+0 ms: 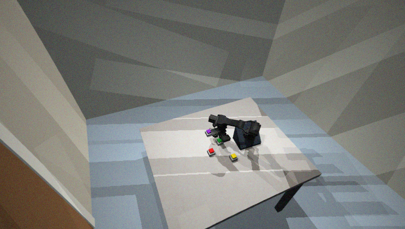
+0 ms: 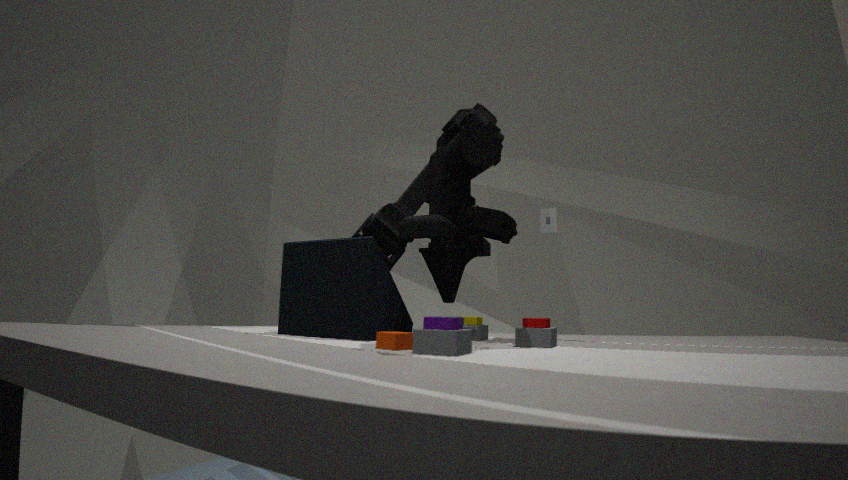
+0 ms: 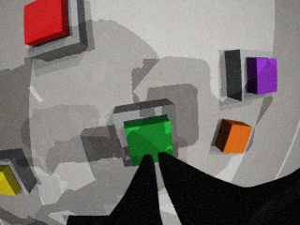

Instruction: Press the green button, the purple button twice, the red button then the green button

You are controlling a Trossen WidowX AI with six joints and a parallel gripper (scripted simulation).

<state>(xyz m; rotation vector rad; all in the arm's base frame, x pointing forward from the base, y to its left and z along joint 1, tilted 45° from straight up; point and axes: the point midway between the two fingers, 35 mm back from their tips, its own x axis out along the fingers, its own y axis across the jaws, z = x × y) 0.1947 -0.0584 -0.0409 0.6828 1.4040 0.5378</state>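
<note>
My gripper tip is now 30 mm above the green button. Round my gripper tip: red button: 110 mm ahead, 60 mm to the left, 20 mm below; then small orange block: 30 mm behind, 90 mm to the right, 50 mm below; then purple button: 40 mm ahead, 120 mm to the right, 20 mm below.
</note>
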